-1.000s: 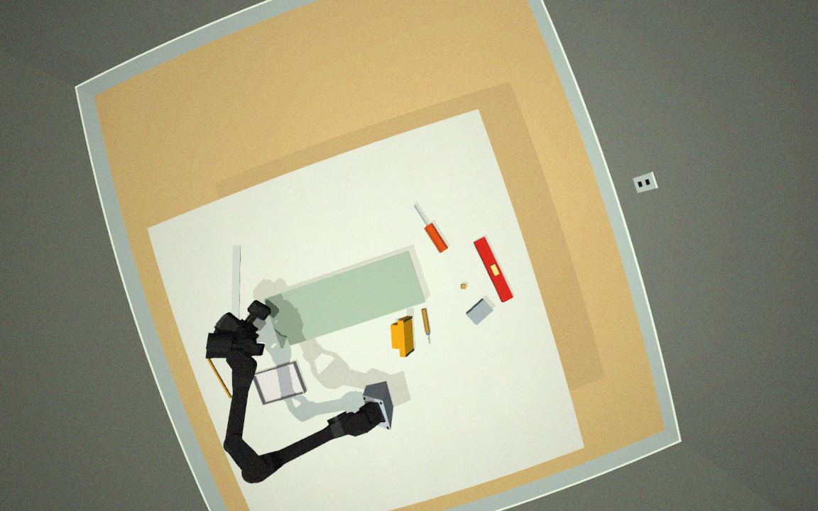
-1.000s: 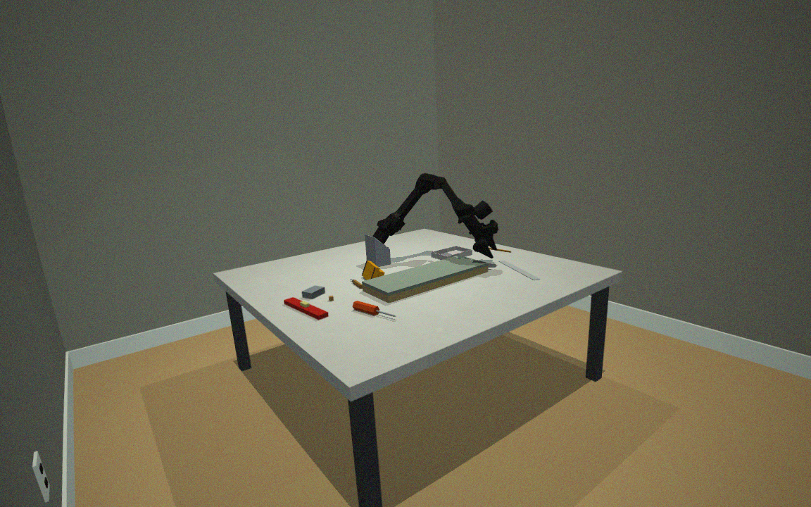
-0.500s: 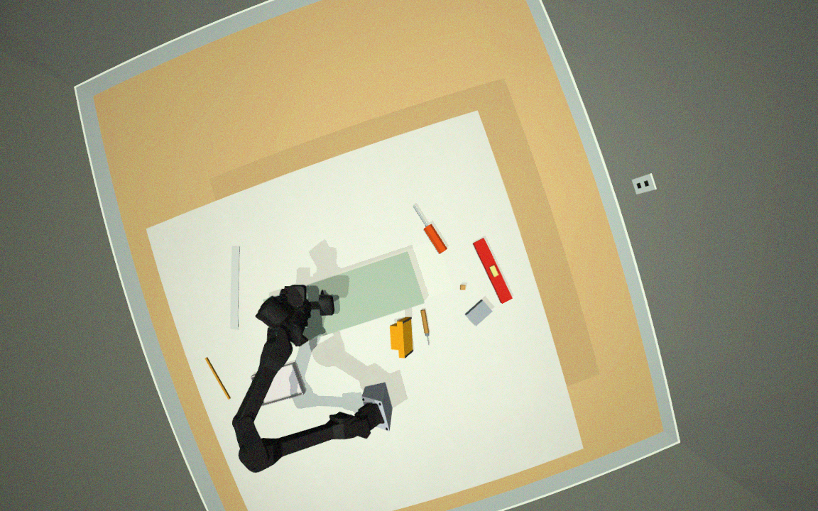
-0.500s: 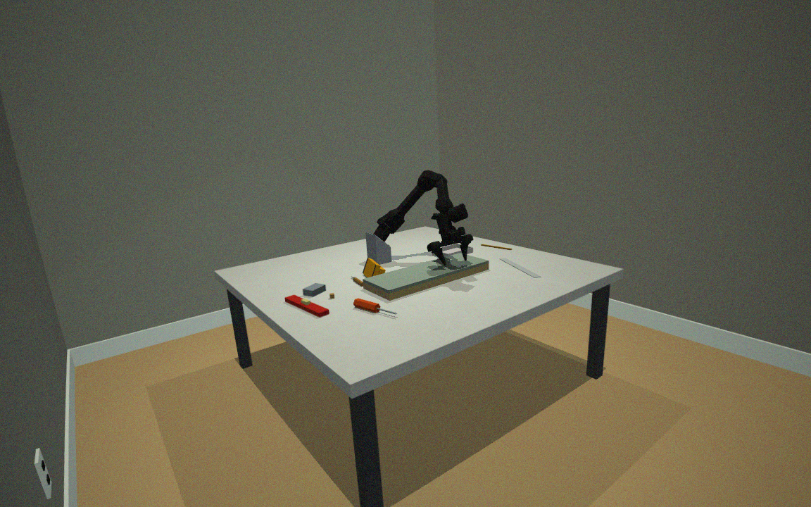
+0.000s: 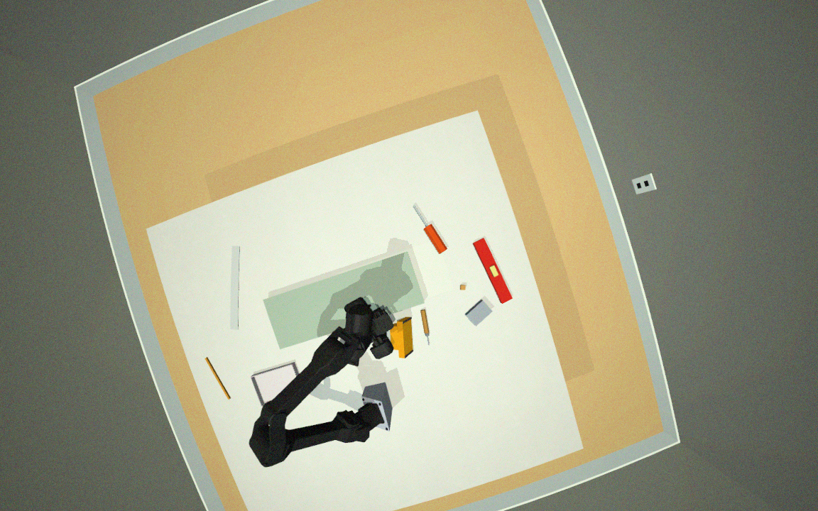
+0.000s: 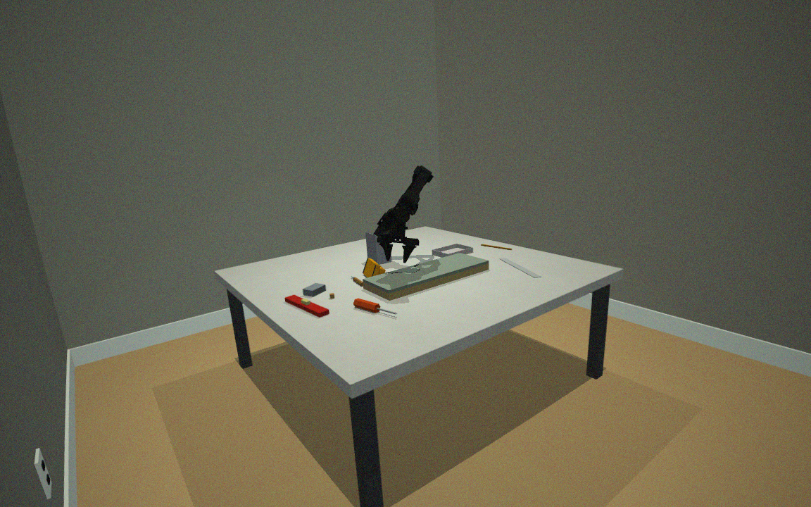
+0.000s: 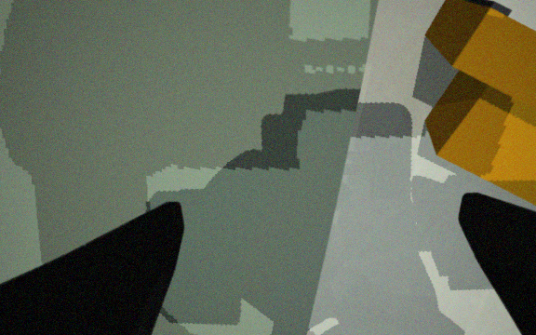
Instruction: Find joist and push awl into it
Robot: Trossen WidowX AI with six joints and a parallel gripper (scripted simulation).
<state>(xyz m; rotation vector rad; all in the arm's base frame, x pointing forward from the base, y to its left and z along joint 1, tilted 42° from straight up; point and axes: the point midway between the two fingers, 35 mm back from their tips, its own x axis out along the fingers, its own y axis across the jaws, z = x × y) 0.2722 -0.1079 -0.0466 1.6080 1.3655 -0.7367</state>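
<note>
Right now the yellow stud finder is 110 mm behind my gripper tip, 20 mm to the right of it and 50 mm below it. Round my gripper tip: awl: 120 mm behind, 130 mm to the right, 70 mm below; then grey block: 120 mm behind, 310 mm to the right, 60 mm below; then small brown cube: 20 mm behind, 300 mm to the right, 70 mm below.
</note>
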